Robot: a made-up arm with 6 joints. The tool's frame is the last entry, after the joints. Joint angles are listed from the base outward. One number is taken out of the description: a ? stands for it. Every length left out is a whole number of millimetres.
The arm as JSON. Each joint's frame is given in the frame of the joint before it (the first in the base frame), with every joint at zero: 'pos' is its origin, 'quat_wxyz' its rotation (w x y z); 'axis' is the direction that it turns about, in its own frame. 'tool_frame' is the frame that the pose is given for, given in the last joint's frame.
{
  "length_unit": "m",
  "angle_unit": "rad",
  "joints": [
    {
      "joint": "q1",
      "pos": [
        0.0,
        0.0,
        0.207
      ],
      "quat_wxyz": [
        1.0,
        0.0,
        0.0,
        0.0
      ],
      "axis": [
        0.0,
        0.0,
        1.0
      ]
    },
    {
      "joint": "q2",
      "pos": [
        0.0,
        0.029,
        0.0
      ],
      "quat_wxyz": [
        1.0,
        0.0,
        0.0,
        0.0
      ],
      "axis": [
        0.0,
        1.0,
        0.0
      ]
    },
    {
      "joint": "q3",
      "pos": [
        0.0,
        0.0,
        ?
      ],
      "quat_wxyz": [
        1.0,
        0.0,
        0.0,
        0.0
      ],
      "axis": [
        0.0,
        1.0,
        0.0
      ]
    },
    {
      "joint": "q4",
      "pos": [
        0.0,
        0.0,
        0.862
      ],
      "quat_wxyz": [
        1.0,
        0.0,
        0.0,
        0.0
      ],
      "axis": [
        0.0,
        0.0,
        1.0
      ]
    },
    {
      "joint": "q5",
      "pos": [
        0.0,
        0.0,
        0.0
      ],
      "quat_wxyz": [
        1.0,
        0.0,
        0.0,
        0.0
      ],
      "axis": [
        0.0,
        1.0,
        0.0
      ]
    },
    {
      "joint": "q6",
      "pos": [
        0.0,
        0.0,
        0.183
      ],
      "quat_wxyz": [
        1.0,
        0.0,
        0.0,
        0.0
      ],
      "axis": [
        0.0,
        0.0,
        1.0
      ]
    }
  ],
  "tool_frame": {
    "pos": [
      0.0,
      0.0,
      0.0
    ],
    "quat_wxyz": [
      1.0,
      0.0,
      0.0,
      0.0
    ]
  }
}
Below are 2 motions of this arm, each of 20 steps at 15 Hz.
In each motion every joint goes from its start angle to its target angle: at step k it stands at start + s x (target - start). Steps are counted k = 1, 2, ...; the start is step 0. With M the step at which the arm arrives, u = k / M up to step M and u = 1 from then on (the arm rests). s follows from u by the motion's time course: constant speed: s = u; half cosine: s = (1 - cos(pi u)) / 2; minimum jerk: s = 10 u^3 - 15 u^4 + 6 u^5.
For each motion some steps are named. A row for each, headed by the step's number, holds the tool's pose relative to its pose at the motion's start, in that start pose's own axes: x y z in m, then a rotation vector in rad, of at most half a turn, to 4 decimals.
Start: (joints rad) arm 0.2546 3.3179 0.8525 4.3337 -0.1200 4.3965
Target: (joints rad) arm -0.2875 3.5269 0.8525 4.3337 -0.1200 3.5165
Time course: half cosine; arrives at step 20
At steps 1, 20:
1: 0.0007 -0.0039 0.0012 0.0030 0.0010 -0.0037
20: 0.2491 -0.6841 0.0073 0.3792 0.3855 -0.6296

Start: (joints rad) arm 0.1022 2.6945 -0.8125 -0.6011 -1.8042 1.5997
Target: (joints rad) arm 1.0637 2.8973 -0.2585 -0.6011 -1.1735 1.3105
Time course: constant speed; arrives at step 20
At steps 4, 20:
4: 0.2806 0.0294 0.0004 0.1490 0.0322 0.1838
20: 1.0365 0.6676 -0.2824 0.5963 0.7822 0.7225

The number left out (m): 0.917
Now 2 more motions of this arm.
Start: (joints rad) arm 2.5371 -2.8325 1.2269 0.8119 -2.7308 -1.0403
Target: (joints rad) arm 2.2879 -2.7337 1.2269 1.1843 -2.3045 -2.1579
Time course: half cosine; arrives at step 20
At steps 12, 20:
12: -0.0803 -0.0558 -0.1277 -0.4282 0.2464 -0.9023
20: -0.1315 -0.1015 -0.1981 -0.7480 0.2612 -1.3343

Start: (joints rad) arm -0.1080 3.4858 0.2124 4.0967 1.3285 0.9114
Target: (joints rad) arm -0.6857 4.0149 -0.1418 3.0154 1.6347 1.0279
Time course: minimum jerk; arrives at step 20
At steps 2, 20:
2: -0.0005 0.0025 -0.0058 0.0028 -0.0042 0.0001
20: -0.1383 -0.0632 -0.8677 0.3514 -0.5162 0.3081

